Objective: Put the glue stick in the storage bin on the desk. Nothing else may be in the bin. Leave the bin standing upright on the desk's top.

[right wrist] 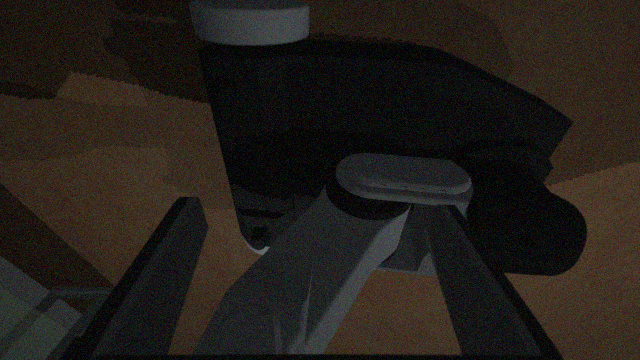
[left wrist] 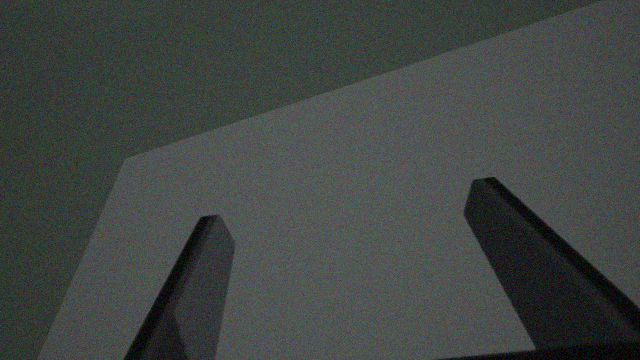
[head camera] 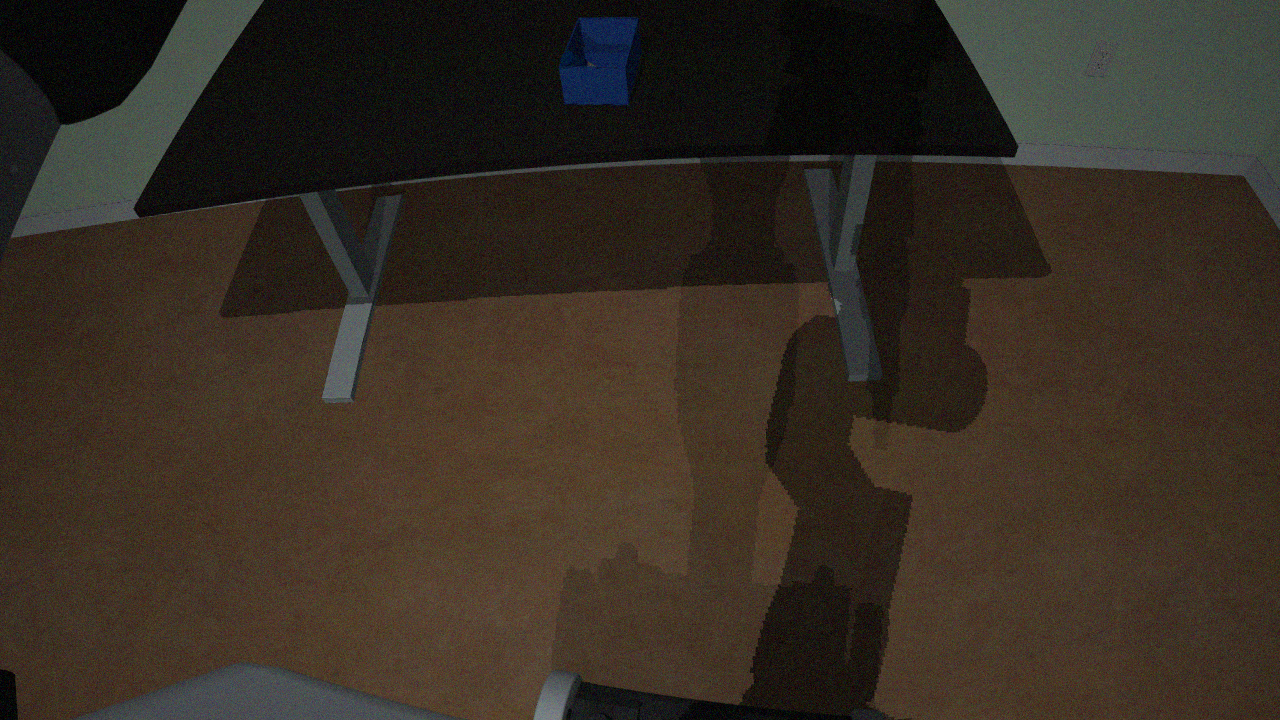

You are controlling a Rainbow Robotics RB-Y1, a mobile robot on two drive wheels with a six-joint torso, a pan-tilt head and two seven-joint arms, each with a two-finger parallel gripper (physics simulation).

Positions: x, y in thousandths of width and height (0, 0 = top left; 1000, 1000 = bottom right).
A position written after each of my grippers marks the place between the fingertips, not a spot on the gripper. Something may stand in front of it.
My left gripper shows in the left wrist view (538, 593); in the right wrist view it is out of frame, in the head camera view it is out of frame. My right gripper shows in the right wrist view (499, 599); in the left wrist view it is out of frame, in the head camera view it is out of frame.
